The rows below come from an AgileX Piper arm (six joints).
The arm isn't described. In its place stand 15 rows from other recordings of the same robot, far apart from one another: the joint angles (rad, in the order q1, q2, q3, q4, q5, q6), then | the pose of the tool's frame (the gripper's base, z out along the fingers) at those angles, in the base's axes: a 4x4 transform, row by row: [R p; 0 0 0 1], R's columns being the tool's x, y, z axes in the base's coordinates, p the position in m.
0.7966, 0.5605, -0.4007, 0.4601, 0.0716, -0.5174 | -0.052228 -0.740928 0.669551 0.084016; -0.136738 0.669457 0.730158 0.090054; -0.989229 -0.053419 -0.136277 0.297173; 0 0 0 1
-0.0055, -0.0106, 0.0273, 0.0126, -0.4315, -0.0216 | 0.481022 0.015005 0.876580 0.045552; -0.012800 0.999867 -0.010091 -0.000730; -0.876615 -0.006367 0.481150 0.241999; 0 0 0 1
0.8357, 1.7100, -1.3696, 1.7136, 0.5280, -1.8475 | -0.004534 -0.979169 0.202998 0.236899; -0.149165 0.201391 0.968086 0.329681; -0.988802 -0.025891 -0.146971 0.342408; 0 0 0 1
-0.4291, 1.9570, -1.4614, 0.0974, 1.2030, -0.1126 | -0.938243 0.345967 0.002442 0.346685; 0.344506 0.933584 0.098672 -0.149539; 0.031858 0.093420 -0.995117 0.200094; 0 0 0 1
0.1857, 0.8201, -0.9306, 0.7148, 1.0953, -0.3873 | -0.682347 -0.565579 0.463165 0.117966; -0.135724 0.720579 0.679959 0.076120; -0.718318 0.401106 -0.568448 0.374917; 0 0 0 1
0.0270, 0.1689, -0.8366, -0.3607, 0.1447, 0.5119 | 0.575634 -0.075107 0.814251 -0.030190; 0.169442 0.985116 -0.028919 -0.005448; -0.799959 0.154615 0.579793 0.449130; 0 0 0 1
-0.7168, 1.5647, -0.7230, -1.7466, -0.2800, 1.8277 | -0.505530 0.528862 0.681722 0.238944; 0.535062 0.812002 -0.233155 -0.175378; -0.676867 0.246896 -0.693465 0.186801; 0 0 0 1
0.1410, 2.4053, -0.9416, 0.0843, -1.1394, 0.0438 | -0.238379 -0.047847 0.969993 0.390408; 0.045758 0.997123 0.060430 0.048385; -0.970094 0.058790 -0.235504 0.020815; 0 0 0 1
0.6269, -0.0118, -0.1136, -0.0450, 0.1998, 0.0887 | -0.015311 -0.579277 0.814987 0.039849; 0.043953 0.813905 0.579334 0.027862; -0.998916 0.044691 0.013000 0.233863; 0 0 0 1
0.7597, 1.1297, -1.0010, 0.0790, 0.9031, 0.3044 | -0.797580 -0.466581 0.382320 0.155003; -0.281214 0.848322 0.448630 0.155013; -0.533653 0.250304 -0.807813 0.332910; 0 0 0 1
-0.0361, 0.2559, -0.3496, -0.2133, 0.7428, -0.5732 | -0.494366 -0.231822 0.837771 0.055522; -0.643612 0.745421 -0.173525 -0.015043; -0.584266 -0.624984 -0.517714 0.251467; 0 0 0 1
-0.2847, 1.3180, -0.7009, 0.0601, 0.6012, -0.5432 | -0.890894 -0.176371 0.418571 0.224502; -0.232684 0.968645 -0.087096 -0.062479; -0.390085 -0.174988 -0.903998 0.216050; 0 0 0 1
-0.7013, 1.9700, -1.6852, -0.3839, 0.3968, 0.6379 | -0.191864 0.816993 0.543793 0.351673; 0.521527 0.554254 -0.648700 -0.314233; -0.831383 0.159140 -0.532425 0.292067; 0 0 0 1
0.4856, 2.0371, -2.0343, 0.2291, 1.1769, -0.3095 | -0.643698 -0.700834 0.307382 0.390098; -0.581240 0.709003 0.399343 0.227452; -0.497809 0.078394 -0.863737 0.322335; 0 0 0 1
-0.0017, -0.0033, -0.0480, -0.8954, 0.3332, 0.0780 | -0.234401 0.127466 0.963747 0.050487; -0.686178 0.680559 -0.256903 -0.023315; -0.688634 -0.721520 -0.072059 0.210519; 0 0 0 1
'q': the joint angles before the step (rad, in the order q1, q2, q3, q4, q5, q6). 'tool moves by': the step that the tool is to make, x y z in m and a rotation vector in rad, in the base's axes. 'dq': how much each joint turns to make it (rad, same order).
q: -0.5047 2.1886 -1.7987 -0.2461 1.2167 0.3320
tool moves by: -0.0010 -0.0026 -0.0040 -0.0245 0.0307 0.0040
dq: 0.0009 0.0107 0.0001 -0.0379 0.0062 0.0071
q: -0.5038 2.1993 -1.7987 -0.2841 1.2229 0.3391
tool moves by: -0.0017 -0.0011 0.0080 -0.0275 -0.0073 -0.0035
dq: 0.0001 -0.0169 0.0002 -0.0222 -0.0001 0.0107
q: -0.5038 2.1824 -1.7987 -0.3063 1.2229 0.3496
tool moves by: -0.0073 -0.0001 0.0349 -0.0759 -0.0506 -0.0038
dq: 0.0001 -0.0762 0.0002 -0.0452 0.0000 0.0163
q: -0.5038 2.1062 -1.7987 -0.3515 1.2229 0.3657
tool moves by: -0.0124 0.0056 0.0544 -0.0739 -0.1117 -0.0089
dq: 0.0000 -0.1147 -0.0160 -0.0132 0.0011 0.0114
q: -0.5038 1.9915 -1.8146 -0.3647 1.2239 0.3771
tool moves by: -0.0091 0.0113 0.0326 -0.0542 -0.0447 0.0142
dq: 0.0189 -0.0743 -0.0034 -0.0265 0.0140 0.0010
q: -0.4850 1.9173 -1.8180 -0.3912 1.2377 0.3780
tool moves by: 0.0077 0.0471 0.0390 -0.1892 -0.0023 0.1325
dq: 0.1482 -0.0800 0.0001 -0.1756 0.0066 0.0088
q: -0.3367 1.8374 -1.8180 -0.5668 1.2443 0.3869
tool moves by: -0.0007 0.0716 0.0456 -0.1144 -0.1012 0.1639
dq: 0.2016 -0.1063 -0.0001 -0.1023 0.0001 0.0342
